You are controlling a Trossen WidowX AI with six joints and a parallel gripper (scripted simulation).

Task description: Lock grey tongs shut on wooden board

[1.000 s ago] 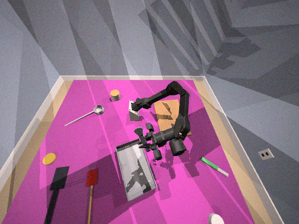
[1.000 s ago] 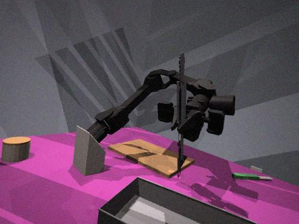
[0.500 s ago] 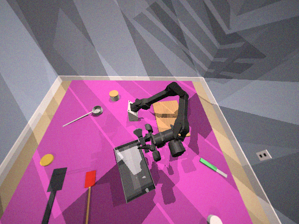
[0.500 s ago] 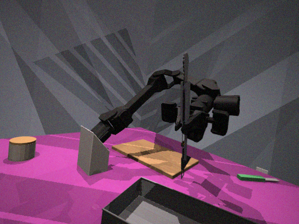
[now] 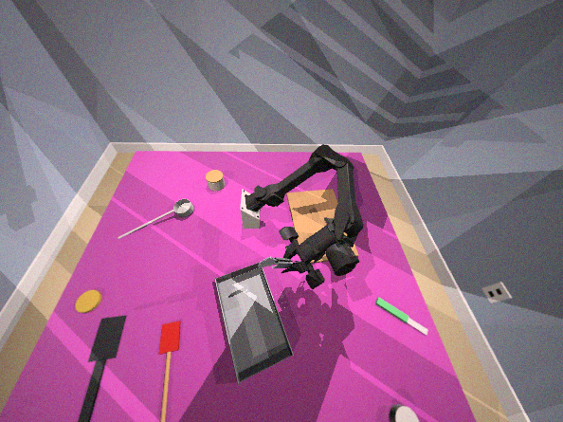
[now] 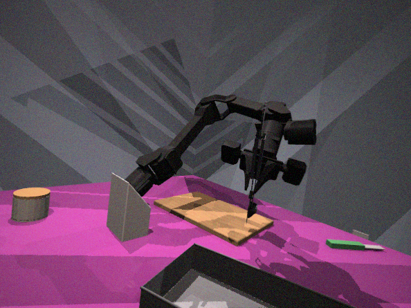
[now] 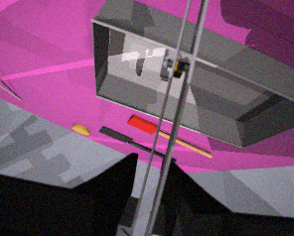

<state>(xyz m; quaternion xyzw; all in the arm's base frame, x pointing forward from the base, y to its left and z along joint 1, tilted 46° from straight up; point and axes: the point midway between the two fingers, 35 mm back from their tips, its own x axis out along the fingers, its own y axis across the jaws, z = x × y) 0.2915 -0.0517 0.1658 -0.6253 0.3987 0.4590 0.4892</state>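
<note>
Right now the wooden board is 24 cm behind my gripper tip, 24 cm to the left of it and 18 cm below it. From my gripper tip the other things lie so: red spatula: 16 cm ahead, 36 cm to the right, 18 cm below; then roasting tin: 8 cm ahead, 11 cm to the right, 16 cm below; then yellow piece: 2 cm behind, 5 cm to the left, 2 cm below.
</note>
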